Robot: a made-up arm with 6 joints. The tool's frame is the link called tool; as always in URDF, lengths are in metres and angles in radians. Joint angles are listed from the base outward. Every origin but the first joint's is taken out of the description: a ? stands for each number. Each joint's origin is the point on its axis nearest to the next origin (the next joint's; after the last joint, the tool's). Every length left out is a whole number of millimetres.
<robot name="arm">
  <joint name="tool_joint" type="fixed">
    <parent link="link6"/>
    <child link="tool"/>
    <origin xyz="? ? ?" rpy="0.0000 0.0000 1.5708"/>
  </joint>
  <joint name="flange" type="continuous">
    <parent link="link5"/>
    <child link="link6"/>
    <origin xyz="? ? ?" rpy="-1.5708 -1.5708 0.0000"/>
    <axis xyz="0 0 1"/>
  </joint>
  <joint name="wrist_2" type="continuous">
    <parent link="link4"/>
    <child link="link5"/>
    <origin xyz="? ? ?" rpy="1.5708 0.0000 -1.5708"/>
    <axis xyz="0 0 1"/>
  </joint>
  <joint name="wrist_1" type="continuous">
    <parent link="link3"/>
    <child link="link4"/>
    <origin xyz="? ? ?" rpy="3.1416 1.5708 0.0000"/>
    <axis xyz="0 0 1"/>
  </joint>
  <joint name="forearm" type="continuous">
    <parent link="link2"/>
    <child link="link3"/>
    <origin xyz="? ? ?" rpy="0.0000 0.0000 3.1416"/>
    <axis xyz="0 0 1"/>
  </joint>
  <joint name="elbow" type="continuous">
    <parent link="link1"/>
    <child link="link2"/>
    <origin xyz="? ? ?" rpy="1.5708 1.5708 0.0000"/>
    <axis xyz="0 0 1"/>
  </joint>
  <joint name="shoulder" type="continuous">
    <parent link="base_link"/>
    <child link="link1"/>
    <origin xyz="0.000 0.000 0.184" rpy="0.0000 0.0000 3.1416"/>
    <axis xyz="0 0 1"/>
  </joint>
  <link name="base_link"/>
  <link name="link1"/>
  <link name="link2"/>
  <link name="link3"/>
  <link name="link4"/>
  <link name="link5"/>
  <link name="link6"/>
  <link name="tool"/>
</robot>
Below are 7 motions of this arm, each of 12 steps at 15 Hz.
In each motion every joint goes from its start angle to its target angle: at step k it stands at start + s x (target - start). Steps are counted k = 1, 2, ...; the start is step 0. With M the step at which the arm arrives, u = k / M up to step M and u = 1 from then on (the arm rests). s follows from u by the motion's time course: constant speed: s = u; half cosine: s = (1 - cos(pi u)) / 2; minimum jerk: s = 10 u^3 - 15 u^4 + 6 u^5.
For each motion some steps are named. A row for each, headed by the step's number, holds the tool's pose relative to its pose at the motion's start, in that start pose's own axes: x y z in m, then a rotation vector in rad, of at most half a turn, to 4 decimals.
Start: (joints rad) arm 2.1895 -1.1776 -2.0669 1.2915 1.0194 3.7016
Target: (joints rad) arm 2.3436 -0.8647 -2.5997 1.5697 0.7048 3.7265
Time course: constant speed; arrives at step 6
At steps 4, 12:
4: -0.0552 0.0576 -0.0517 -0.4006 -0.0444 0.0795
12: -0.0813 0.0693 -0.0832 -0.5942 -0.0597 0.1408

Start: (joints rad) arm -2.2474 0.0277 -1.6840 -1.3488 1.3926 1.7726
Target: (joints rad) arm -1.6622 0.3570 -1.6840 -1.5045 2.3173 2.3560
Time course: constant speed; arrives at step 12
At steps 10, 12:
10: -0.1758 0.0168 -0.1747 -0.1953 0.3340 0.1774
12: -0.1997 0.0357 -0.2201 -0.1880 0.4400 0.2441

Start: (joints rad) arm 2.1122 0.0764 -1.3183 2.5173 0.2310 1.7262
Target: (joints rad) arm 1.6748 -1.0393 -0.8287 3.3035 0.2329 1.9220
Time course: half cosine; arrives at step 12
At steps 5, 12:
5: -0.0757 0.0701 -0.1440 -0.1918 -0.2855 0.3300
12: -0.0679 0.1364 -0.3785 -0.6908 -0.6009 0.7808

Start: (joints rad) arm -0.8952 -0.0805 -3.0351 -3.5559 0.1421 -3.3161
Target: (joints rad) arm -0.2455 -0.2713 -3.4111 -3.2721 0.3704 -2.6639
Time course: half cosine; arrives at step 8
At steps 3, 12:
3: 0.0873 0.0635 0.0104 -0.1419 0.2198 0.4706
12: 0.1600 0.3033 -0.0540 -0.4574 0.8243 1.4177

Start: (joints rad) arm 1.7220 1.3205 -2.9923 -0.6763 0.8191 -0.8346
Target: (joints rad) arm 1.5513 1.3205 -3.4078 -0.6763 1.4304 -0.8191
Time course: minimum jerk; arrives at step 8
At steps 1, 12:
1: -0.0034 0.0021 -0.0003 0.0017 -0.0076 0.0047
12: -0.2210 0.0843 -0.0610 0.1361 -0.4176 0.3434

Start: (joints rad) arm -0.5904 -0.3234 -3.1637 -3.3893 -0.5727 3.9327
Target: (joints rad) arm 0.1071 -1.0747 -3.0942 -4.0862 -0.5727 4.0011
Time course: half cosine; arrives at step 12
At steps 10, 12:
10: 0.4129 0.2625 -0.2664 -0.2049 0.6498 0.3389
12: 0.4247 0.3028 -0.2922 -0.2487 0.6891 0.3679

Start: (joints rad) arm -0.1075 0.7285 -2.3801 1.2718 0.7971 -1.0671
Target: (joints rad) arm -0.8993 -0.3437 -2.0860 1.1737 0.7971 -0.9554
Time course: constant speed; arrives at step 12
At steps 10, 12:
10: 0.2800 -0.2483 -0.5571 -0.6594 0.4330 -0.4246
12: 0.2836 -0.3577 -0.6095 -0.7949 0.4811 -0.5352

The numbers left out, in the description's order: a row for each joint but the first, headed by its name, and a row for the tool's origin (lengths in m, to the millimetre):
tool: 0.000 0.000 0.000
flange: 0.102 0.130 0.000
wrist_2: 0.000 0.000 0.000
wrist_1: -0.360 0.081 0.000
forearm: -0.316 -0.059 0.000
elbow: 0.000 0.000 0.000

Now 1 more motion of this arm.
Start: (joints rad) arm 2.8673 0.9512 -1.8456 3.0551 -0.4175 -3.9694
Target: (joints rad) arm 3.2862 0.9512 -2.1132 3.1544 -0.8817 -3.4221
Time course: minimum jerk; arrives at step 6
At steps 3, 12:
3: 0.1104 -0.0680 -0.0524 0.1366 -0.0011 0.1295
12: 0.1981 -0.1544 -0.1237 0.2705 -0.0470 0.2381

